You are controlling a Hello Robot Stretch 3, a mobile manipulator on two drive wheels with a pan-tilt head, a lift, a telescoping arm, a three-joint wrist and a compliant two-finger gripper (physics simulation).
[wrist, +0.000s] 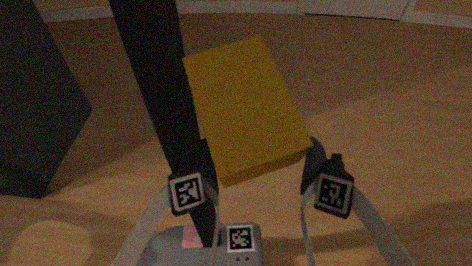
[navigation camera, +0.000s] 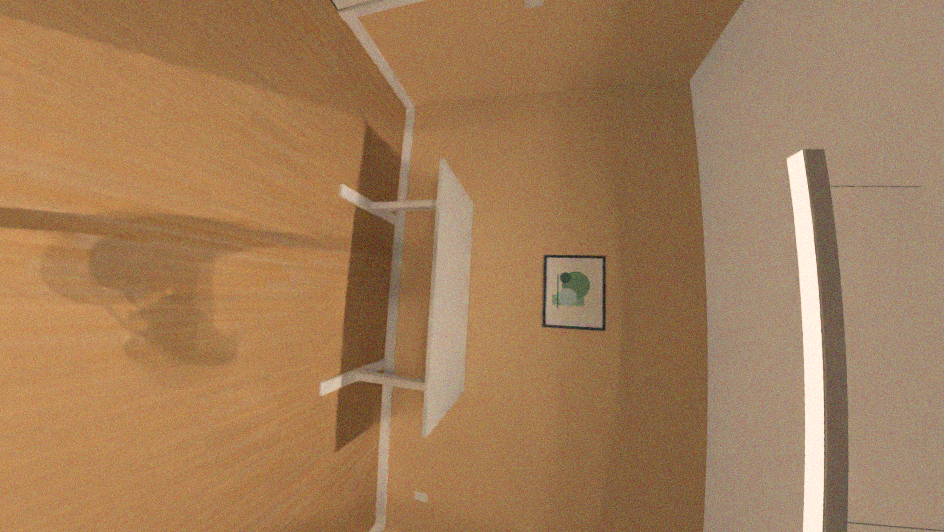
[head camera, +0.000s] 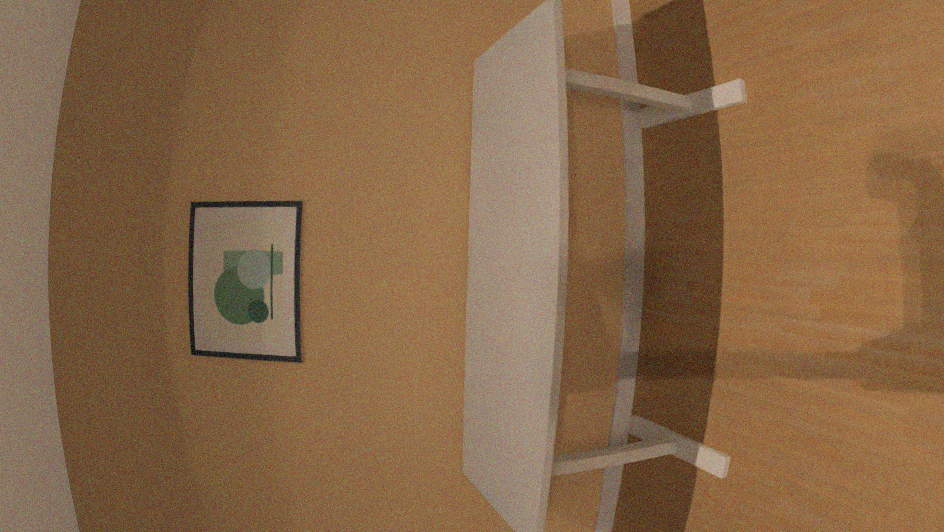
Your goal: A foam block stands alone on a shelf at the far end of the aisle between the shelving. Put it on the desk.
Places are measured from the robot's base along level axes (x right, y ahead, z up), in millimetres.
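Pixels of known places: gripper, fingertip midpoint: [wrist: 258, 157].
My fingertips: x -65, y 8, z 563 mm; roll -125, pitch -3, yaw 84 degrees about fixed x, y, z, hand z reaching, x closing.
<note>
Behind a point stands the place of what it marks.
A yellow foam block [wrist: 250, 110] @(z 607, x -69, y 2 mm) is held tilted between the two fingers of my gripper [wrist: 258, 157] @(z 563, x -65, y 8 mm) in the wrist view, high above the floor. My gripper is shut on it; the block's near end lies between the fingertips. The white desk [head camera: 515, 264] @(z 720, x 145, y 1679 mm) [navigation camera: 450, 297] @(z 720, x 141, y 1672 mm) stands against the far wall. It shows sideways in the head and navigation views, at the middle right of the head view and at the centre of the navigation view. My gripper and the block do not show in those two views, and the desk does not show in the wrist view.
A framed green picture [head camera: 245, 280] @(z 1509, x 111, y 2155 mm) [navigation camera: 573, 292] @(z 1520, x 114, y 2153 mm) hangs on the wall above the desk. The desk's splayed feet [head camera: 720, 95] [navigation camera: 333, 383] stand out onto the wooden floor [head camera: 806, 264] @(z 0, x 120, y 1158 mm) [navigation camera: 264, 396] @(z 0, x 598, y 1005 mm). A dark shelving unit [wrist: 40, 110] @(z 209, x -560, y -670 mm) stands at the left in the wrist view.
</note>
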